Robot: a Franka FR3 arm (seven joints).
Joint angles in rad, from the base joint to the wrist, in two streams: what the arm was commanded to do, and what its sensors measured. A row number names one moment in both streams.
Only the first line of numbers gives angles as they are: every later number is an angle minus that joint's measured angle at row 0.
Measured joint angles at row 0:
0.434, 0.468, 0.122, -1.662, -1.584, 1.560, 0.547
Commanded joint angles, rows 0 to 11:
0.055, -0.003, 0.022, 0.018, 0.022, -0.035, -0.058
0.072, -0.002, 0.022, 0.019, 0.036, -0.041, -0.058
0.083, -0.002, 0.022, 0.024, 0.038, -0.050, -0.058
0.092, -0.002, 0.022, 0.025, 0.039, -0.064, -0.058
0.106, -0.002, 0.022, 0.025, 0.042, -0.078, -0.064
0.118, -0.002, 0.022, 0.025, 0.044, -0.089, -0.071
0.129, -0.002, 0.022, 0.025, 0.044, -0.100, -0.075
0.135, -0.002, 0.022, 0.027, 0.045, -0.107, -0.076
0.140, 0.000, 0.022, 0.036, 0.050, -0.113, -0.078
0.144, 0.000, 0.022, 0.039, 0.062, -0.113, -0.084
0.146, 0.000, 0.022, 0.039, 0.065, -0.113, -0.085
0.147, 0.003, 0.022, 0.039, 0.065, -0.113, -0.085
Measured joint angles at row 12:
0.133, -0.001, 0.022, 0.005, 0.070, -0.110, -0.007
